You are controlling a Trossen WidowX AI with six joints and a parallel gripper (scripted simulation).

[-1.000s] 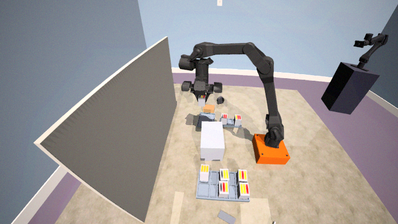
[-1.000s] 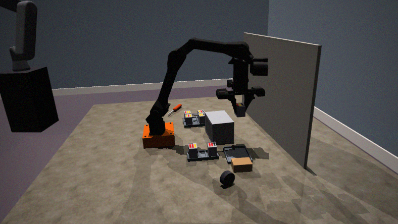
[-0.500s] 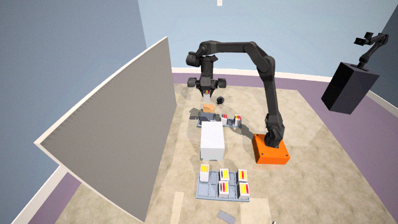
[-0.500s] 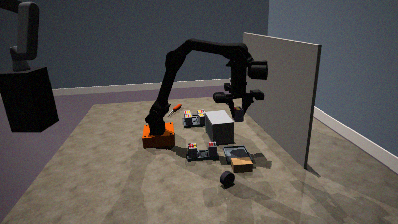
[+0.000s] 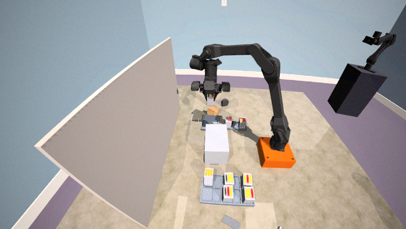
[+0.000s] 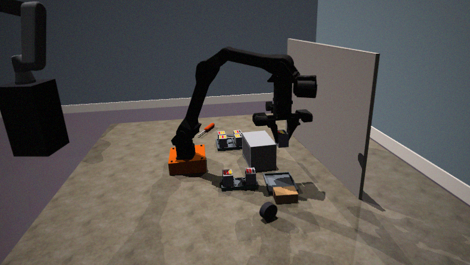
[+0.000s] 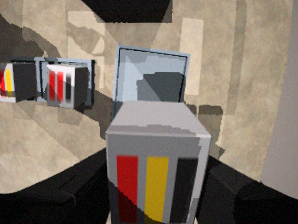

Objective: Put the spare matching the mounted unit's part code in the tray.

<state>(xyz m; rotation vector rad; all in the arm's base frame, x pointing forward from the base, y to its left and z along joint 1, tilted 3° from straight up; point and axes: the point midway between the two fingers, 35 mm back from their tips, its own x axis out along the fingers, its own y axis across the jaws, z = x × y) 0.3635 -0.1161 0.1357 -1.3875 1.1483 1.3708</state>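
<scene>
Right now the grey-blue tray is 15 cm below my gripper tip. Also, from my gripper tip: tan box 14 cm below, 10 cm to the right, 1 cm ahead; then plain grey box 19 cm to the left, 11 cm below, 8 cm behind; then grey spare 2 cm above.
</scene>
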